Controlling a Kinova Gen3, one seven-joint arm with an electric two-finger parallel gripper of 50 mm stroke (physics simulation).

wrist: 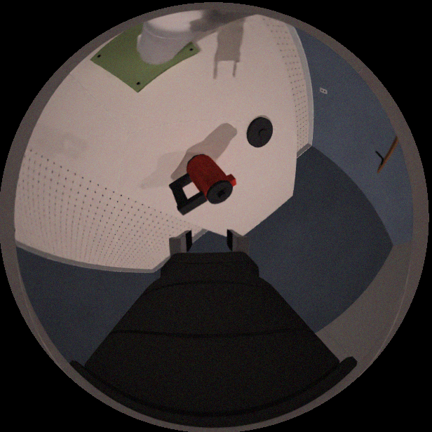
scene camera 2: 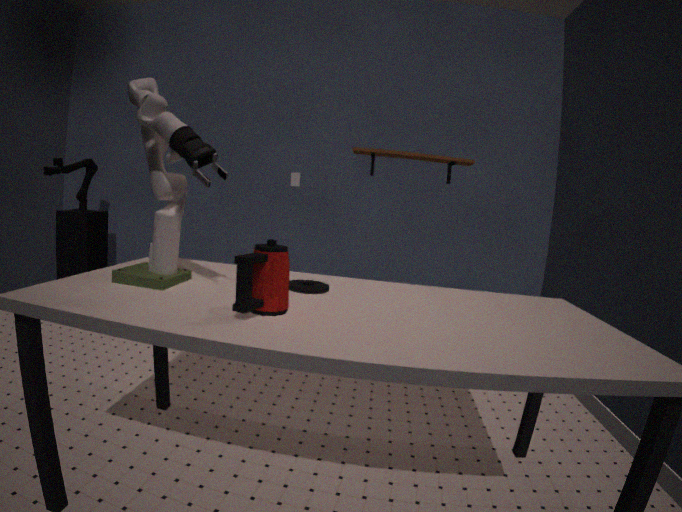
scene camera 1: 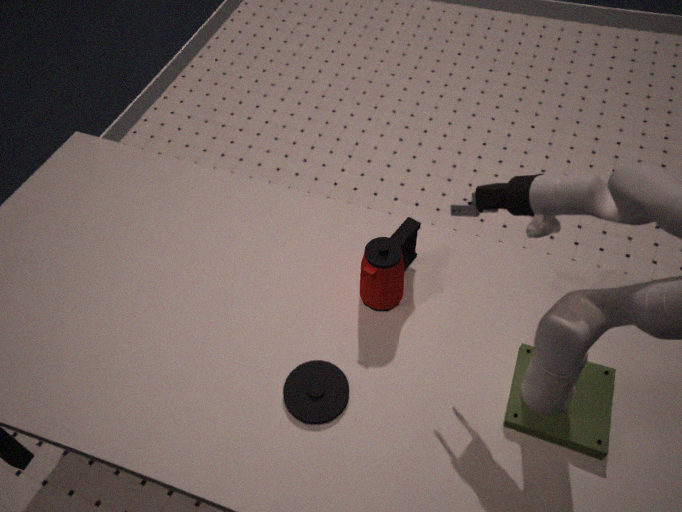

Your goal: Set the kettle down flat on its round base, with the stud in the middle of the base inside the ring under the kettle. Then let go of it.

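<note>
The red kettle (scene camera 1: pixel 381 283) (scene camera 2: pixel 272 281) (wrist: pixel 206 172) with a black lid and black handle (scene camera 1: pixel 408 242) (scene camera 2: pixel 244 283) (wrist: pixel 181 196) stands upright on the table, apart from its base. The round black base (scene camera 1: pixel 302 405) (scene camera 2: pixel 311 287) (wrist: pixel 256 140) lies flat on the table, with a small stud (scene camera 1: pixel 315 390) in its middle. The ring under the kettle is hidden. My gripper (scene camera 2: pixel 215 180) (wrist: pixel 209 237) is open and empty, raised well above the table and away from the kettle; in scene camera 1 its fingers are to the right of the handle.
The arm stands on a green mounting plate (scene camera 1: pixel 592 407) (scene camera 2: pixel 140 277) (wrist: pixel 117 62) on the white table (scene camera 1: pixel 165 275) (scene camera 2: pixel 440 330) (wrist: pixel 150 115). A wooden rail (scene camera 2: pixel 413 156) is on the blue wall. A black pedestal (scene camera 2: pixel 82 242) with a dark arm stands behind the table.
</note>
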